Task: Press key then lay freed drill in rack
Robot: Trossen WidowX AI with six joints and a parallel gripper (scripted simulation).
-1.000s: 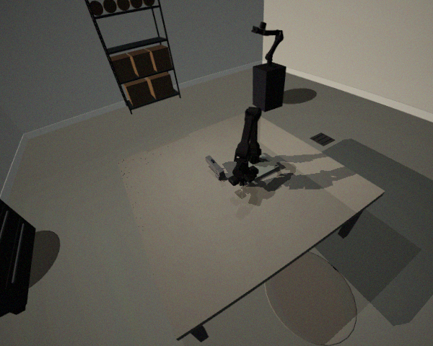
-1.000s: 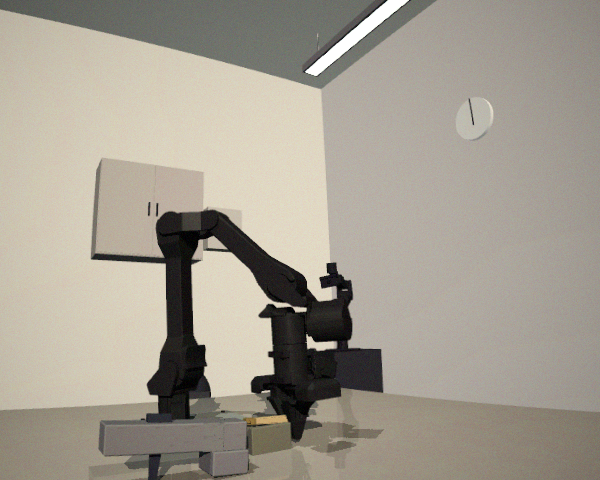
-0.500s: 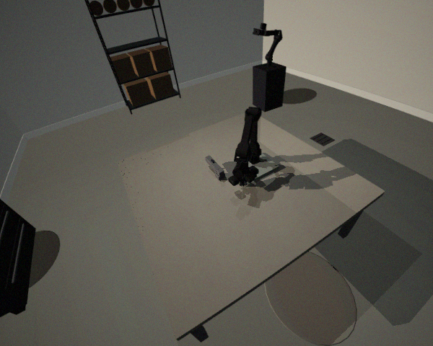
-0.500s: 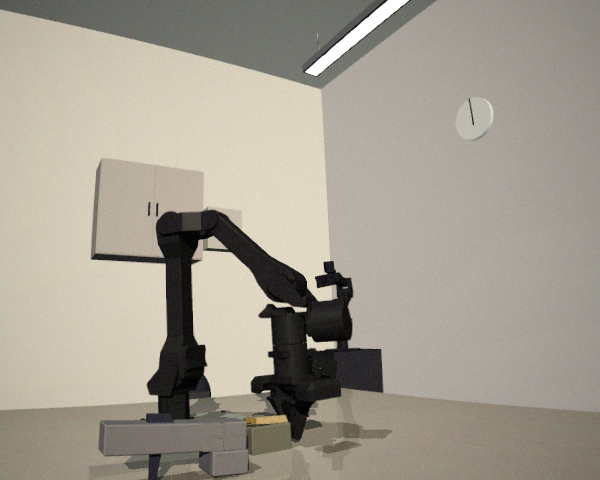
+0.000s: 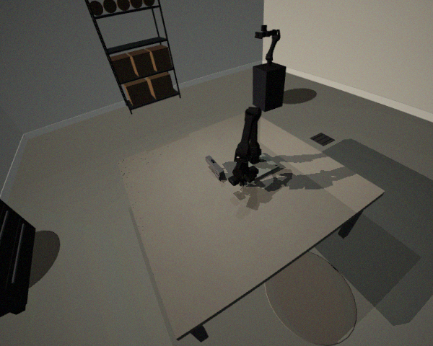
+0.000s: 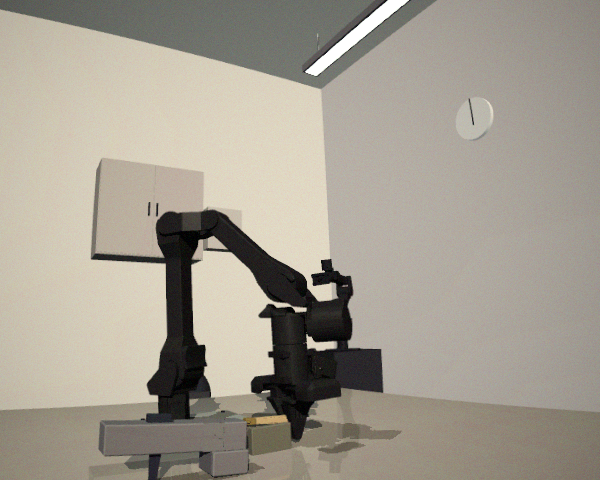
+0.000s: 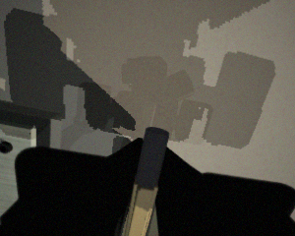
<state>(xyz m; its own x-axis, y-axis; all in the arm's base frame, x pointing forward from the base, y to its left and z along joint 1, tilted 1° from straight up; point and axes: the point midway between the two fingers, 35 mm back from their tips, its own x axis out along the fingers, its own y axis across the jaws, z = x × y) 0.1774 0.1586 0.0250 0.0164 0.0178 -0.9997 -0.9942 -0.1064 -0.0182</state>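
My gripper tip is now 4 cm to the left of the tan drill and 4 cm below it. Round my gripper tip: rack 5 cm to the right, 1 cm above; dark key 24 cm to the right, 10 cm ahead, 4 cm above; long grey housing block 21 cm to the right, 10 cm ahead, 4 cm above.
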